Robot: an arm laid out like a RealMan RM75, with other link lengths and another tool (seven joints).
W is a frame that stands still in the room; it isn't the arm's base.
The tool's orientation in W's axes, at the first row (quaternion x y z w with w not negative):
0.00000, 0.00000, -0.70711, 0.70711
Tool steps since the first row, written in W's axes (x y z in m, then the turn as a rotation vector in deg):
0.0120, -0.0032, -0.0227, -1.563, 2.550, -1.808
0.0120, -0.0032, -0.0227, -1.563, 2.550, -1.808
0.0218, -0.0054, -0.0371, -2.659, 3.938, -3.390
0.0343, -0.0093, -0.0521, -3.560, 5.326, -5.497
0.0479, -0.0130, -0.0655, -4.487, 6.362, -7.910
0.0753, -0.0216, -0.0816, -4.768, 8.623, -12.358
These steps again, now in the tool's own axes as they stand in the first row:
0.0032, 0.0120, -0.0227, -2.550, -1.563, -1.808
0.0032, 0.0120, -0.0227, -2.550, -1.563, -1.808
0.0054, 0.0218, -0.0371, -3.938, -2.659, -3.390
0.0093, 0.0343, -0.0521, -5.326, -3.560, -5.497
0.0130, 0.0479, -0.0655, -6.362, -4.487, -7.910
0.0216, 0.0753, -0.0816, -8.623, -4.768, -12.358

